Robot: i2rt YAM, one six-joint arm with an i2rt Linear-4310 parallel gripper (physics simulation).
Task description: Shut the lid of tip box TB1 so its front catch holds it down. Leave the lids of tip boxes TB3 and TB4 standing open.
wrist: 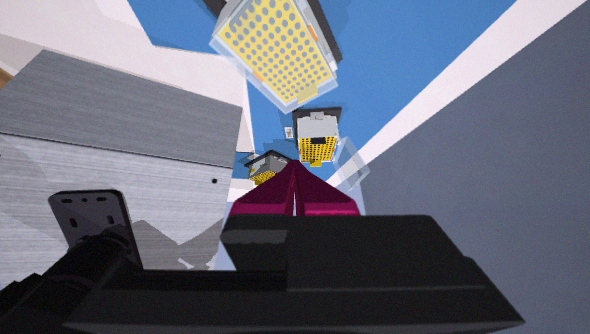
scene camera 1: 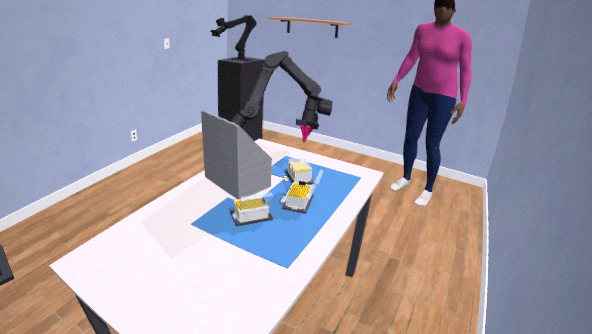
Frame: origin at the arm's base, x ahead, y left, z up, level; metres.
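Seen in the pictures: gripper, fingertip midpoint: (wrist: 294,166) (scene camera 1: 303,142); arm's base, link origin: (wrist: 108,245) (scene camera 1: 231,130).
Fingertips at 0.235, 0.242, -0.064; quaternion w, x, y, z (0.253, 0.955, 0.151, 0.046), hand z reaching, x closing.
Observation:
Pixels of each thing's top centre, then the offset from my fingertips to it, as dx, dy, dz. Level surfaces: height alone.
- far box, top centre: (wrist: 273,73) (scene camera 1: 297,163) -0.021, -0.008, -0.117
- middle box, top centre: (wrist: 311,153) (scene camera 1: 296,188) +0.107, -0.188, -0.129
- white table, surface height: dz -0.198
- blue mat, surface height: dz -0.195
Three tip boxes stand on dark bases; no name labels are legible. The far box (scene camera 1: 300,171) (wrist: 280,52) has its clear lid lying down over the pale yellow tip rack; whether its catch holds is too small to tell. The middle box (scene camera 1: 299,196) (wrist: 318,127) has its clear lid (scene camera 1: 318,177) (wrist: 351,164) standing open. The near box (scene camera 1: 251,210) (wrist: 270,164) has a clear lid (scene camera 1: 264,199) standing up at its back. My gripper (scene camera 1: 304,140) (wrist: 294,166) is shut and empty, in the air above the far box, touching nothing.
A tall grey slanted block (scene camera 1: 220,155) (wrist: 120,105) stands on the white table (scene camera 1: 150,280) beside the boxes and my arm. The boxes stand on a blue mat (scene camera 1: 280,250) (wrist: 400,65). A second arm on a black pedestal (scene camera 1: 240,95) and a person (scene camera 1: 442,65) are beyond the table.

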